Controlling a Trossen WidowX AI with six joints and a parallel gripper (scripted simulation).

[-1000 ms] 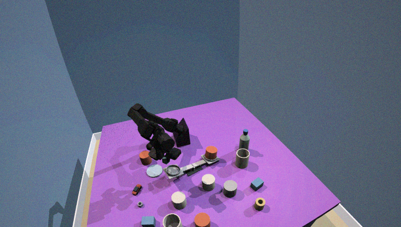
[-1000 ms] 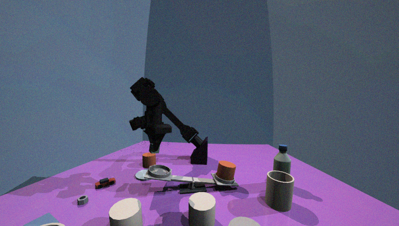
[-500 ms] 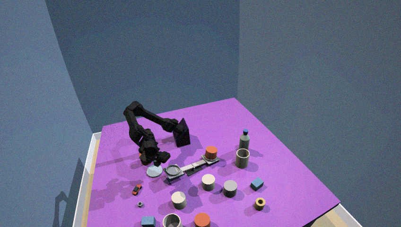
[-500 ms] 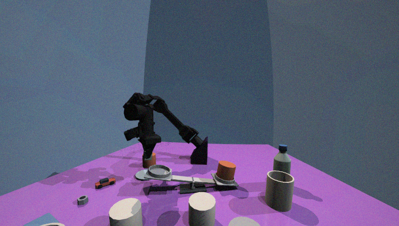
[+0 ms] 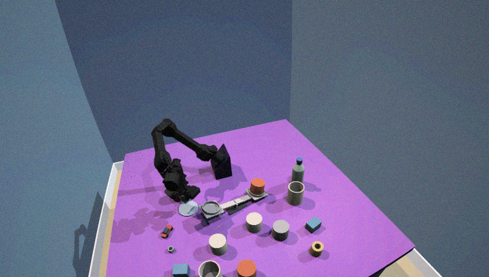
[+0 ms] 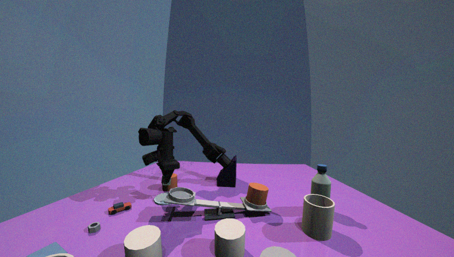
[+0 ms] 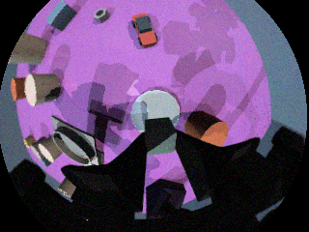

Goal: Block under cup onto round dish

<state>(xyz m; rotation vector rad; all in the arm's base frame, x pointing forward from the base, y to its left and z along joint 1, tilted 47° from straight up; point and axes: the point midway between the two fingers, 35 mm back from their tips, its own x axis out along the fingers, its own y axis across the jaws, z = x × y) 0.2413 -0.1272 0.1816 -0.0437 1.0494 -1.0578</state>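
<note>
My gripper tip is 7 cm above the pale round dish. From my gripper tip the other things lie so: nut: 22 cm ahead, 9 cm to the right, 7 cm below; teal block: right at my gripper tip; toy car: 12 cm ahead, 11 cm to the right, 6 cm below.
</note>
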